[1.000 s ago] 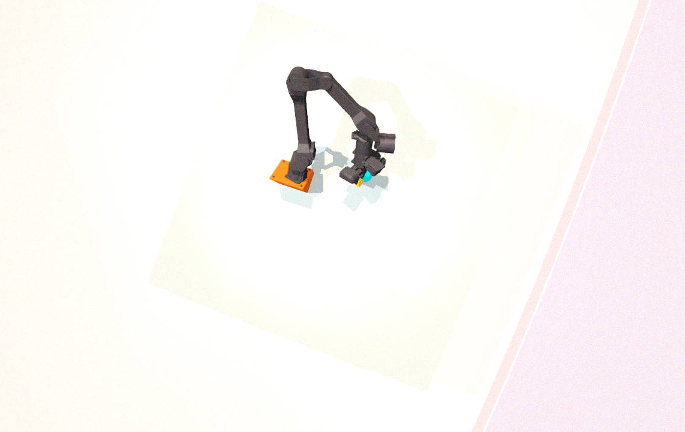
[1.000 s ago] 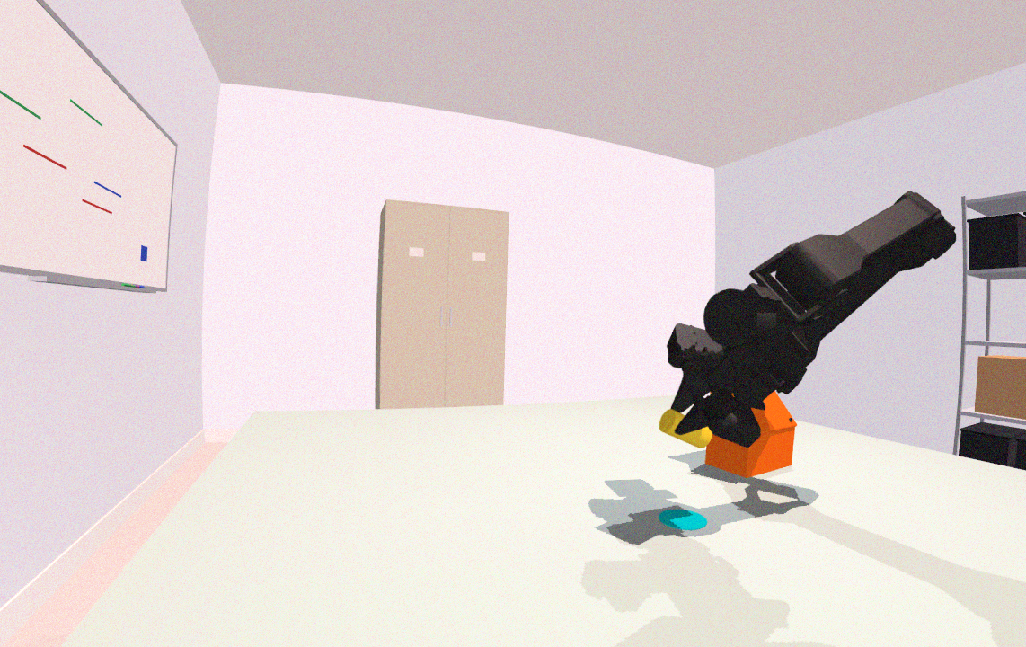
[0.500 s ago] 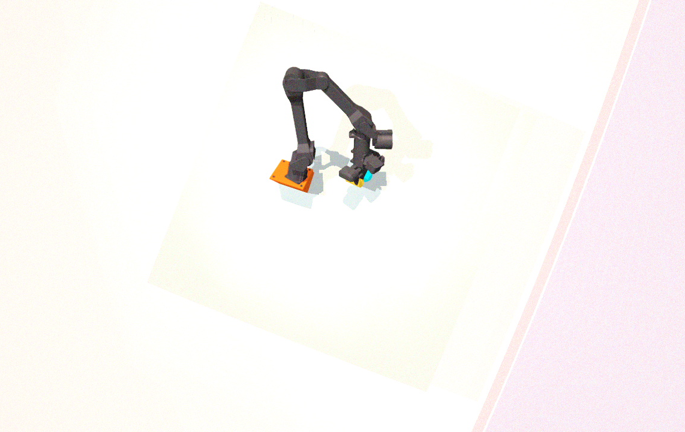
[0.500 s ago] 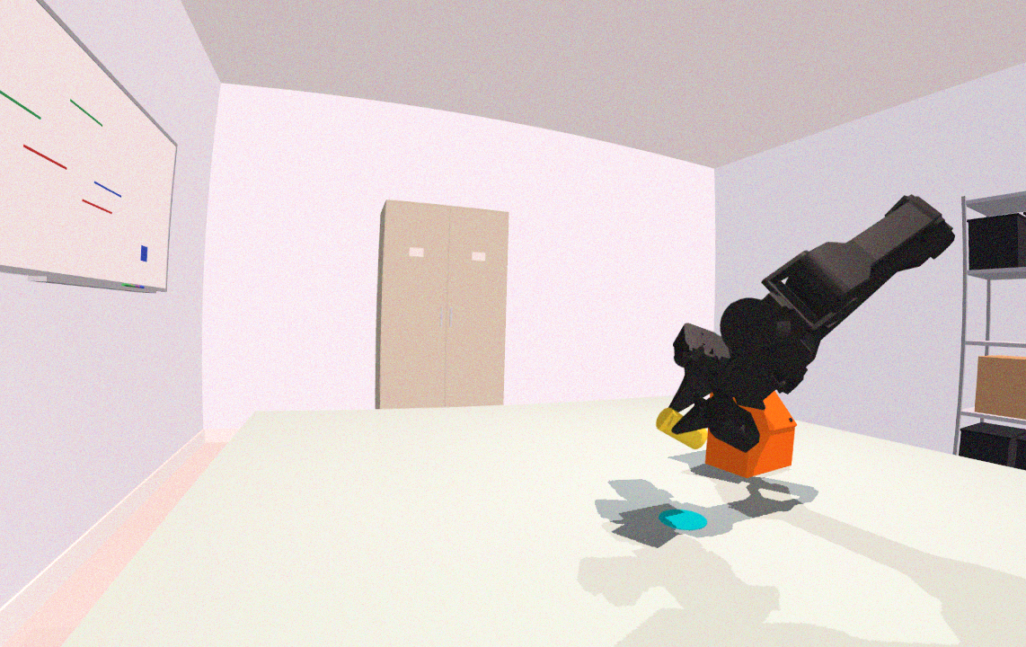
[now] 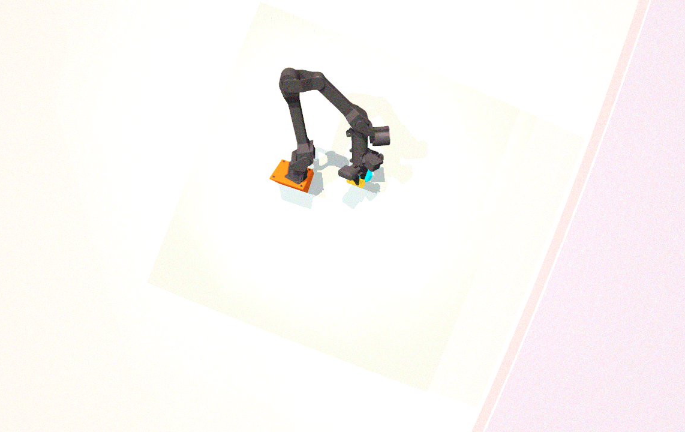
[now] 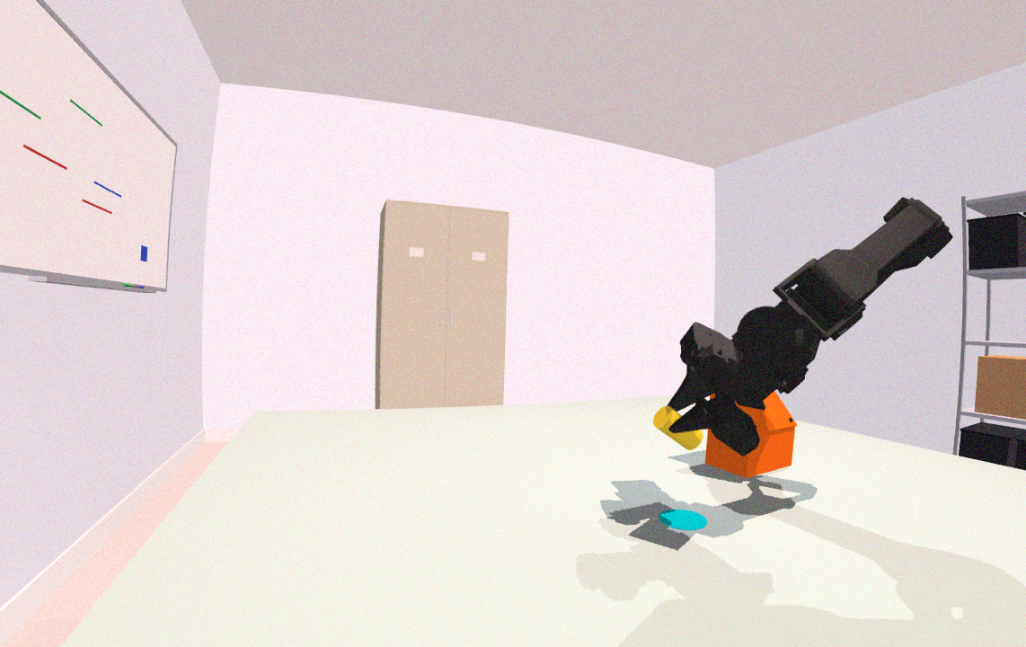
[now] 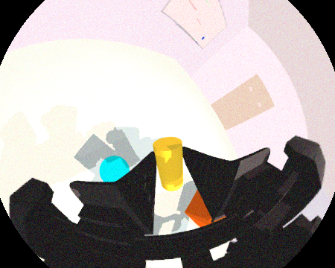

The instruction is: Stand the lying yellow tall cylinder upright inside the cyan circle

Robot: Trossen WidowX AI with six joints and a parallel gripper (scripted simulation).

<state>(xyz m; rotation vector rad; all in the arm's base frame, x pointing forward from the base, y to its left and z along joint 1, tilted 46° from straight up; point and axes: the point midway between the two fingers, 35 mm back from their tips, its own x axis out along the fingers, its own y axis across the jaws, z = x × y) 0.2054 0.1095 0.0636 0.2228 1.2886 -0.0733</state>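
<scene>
Now: the cyan circle 110 mm below my gripper tip and 50 mm to the left of it. From my gripper tip the other things lie so: yellow cylinder (20 mm behind, 10 mm below).
</scene>
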